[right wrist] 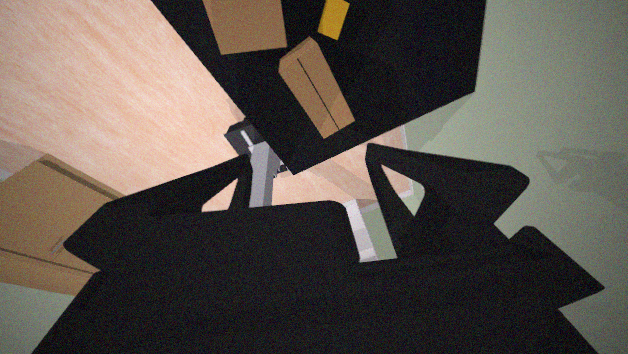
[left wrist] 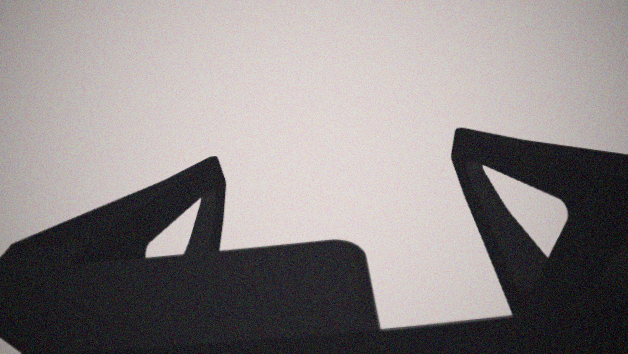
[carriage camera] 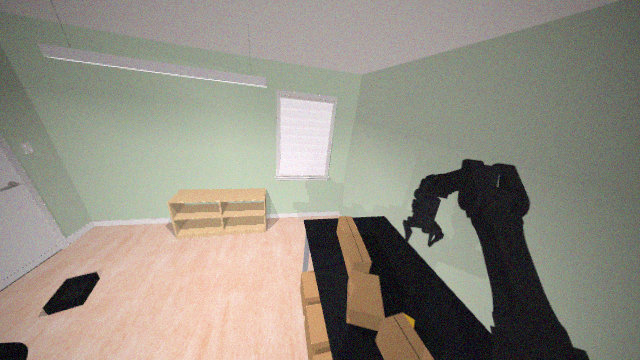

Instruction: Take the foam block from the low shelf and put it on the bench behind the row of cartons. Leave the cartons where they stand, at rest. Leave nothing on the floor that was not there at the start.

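Places are measured from the left arm's base along level axes (x back, y right, z up), in millimetres.
Pixels of known places: left gripper, fingertip midpoint: (left wrist: 336,155); right gripper, fingertip midpoint: (right wrist: 308,156) (carriage camera: 417,244).
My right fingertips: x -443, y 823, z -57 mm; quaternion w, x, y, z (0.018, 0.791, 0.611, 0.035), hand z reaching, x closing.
For each thing: its top centre in the pictures, then the offset to it from my right fingertips. Level surfaces: height alone.
- black bench at its surface level: dz -617 mm
- middle carton at its top centre: (carriage camera: 365,290) dx -151, dy -67, dz -497 mm
- far carton at its top centre: (carriage camera: 357,247) dx -425, dy -57, dz -437 mm
- yellow block at its top centre: (right wrist: 334,18) (carriage camera: 407,323) dx -25, dy +146, dz -572 mm
The black bench (carriage camera: 430,300) (right wrist: 410,65) bears a row of brown cartons; the near carton (carriage camera: 402,340) (right wrist: 317,90), the middle carton (carriage camera: 365,300) (right wrist: 250,25) and the far carton (carriage camera: 352,245) stand upright. A yellow block (carriage camera: 410,320) (right wrist: 333,19), apparently the foam block, rests on the bench on the wall side of the row, partly hidden by the near carton in the carriage view. My right gripper (carriage camera: 420,242) (right wrist: 308,156) is open and empty, above and apart from the block. My left gripper (left wrist: 336,155) is open and empty, against a pale background.
A wooden shelf unit (carriage camera: 217,195) stands at the far wall. Lower cartons (carriage camera: 316,325) show along the bench's left side. A black object (carriage camera: 72,292) lies on the floor at the left. A large brown box (right wrist: 45,210) shows at the left in the right wrist view. The green wall (carriage camera: 575,150) runs along the right.
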